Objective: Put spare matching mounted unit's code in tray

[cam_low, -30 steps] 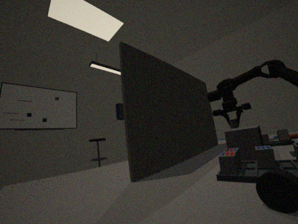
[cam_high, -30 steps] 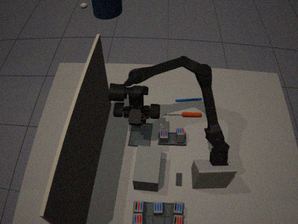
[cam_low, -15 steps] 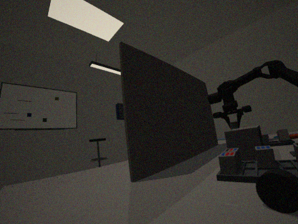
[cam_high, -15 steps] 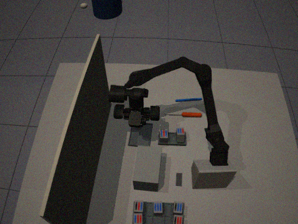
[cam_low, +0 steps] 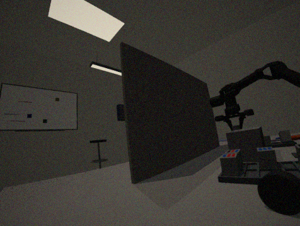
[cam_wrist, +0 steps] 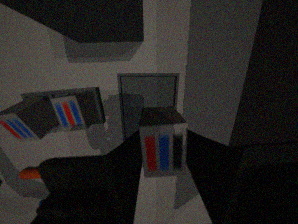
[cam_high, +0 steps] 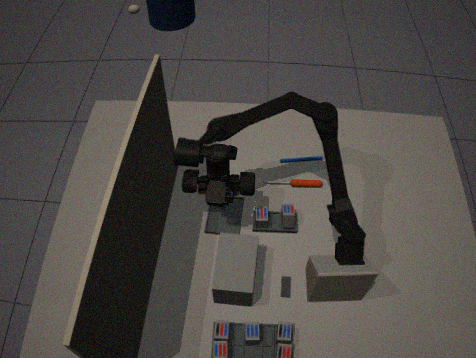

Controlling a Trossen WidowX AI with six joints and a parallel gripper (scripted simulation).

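My gripper tip is now 8 cm above the flat grey tray and 1 cm past it. Also, from my gripper tip: rack 16 cm behind, 8 cm below, 2 cm to the left; then mounted unit 20 cm to the left, 5 cm behind, 3 cm below; then grey spare 2 cm above.
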